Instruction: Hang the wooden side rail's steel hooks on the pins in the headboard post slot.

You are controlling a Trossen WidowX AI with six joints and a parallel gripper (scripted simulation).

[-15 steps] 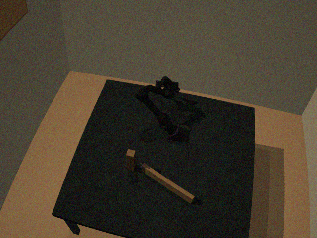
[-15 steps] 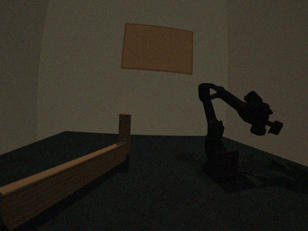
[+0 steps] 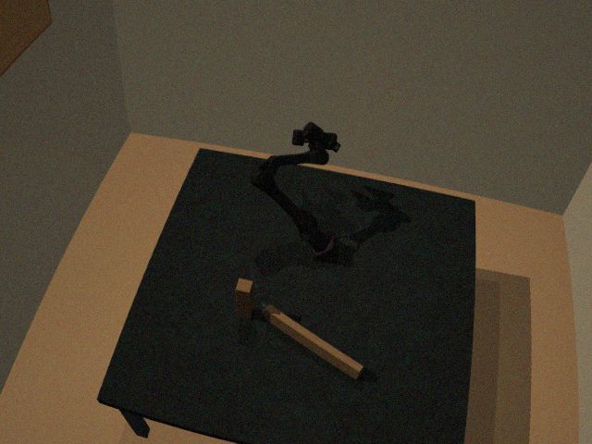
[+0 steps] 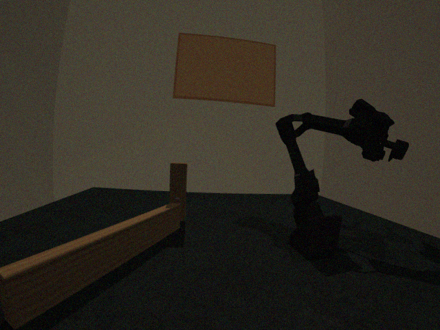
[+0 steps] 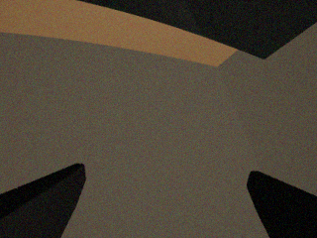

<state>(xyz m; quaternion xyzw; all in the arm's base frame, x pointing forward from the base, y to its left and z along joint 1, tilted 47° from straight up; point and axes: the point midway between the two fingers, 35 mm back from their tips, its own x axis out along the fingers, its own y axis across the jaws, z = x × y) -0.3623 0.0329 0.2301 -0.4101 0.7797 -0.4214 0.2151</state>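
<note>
Right now the wooden headboard post is 72 cm ahead of my gripper tip, 16 cm below it and 4 cm to the right of it.
</note>
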